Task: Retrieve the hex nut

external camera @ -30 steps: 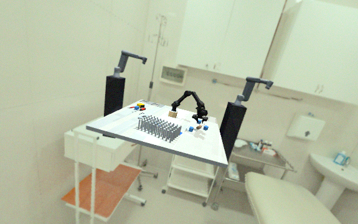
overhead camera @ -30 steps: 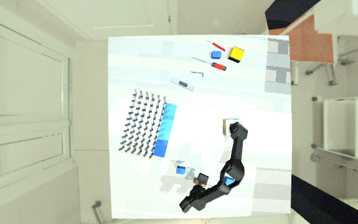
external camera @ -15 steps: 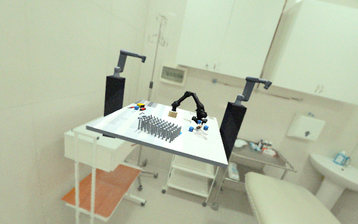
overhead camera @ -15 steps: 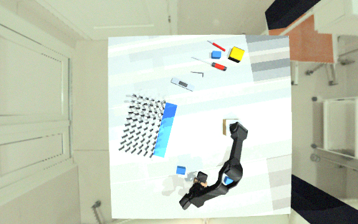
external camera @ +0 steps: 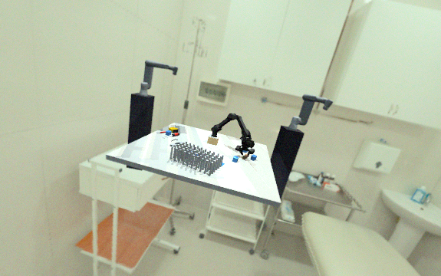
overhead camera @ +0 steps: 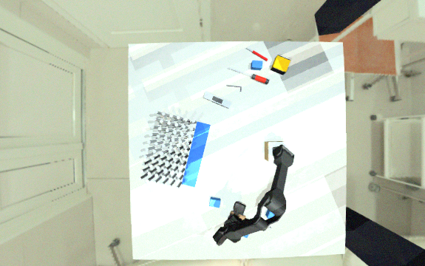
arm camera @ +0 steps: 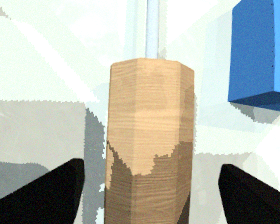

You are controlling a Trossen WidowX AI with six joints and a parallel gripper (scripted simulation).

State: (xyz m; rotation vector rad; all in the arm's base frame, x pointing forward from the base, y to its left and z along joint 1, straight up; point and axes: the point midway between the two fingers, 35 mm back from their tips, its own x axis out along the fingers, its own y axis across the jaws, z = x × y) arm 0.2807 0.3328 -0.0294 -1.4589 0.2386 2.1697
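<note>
The hook tool lies 9 cm behind my gripper tip, 5 cm to the left of it and 1 cm below it. From my gripper tip the other things lie so: blue taped strip: 40 cm to the right, 18 cm ahead, 2 cm below; then yellow block: 83 cm to the right, 39 cm behind; then grey flat tool: 69 cm to the right, 1 cm below.
</note>
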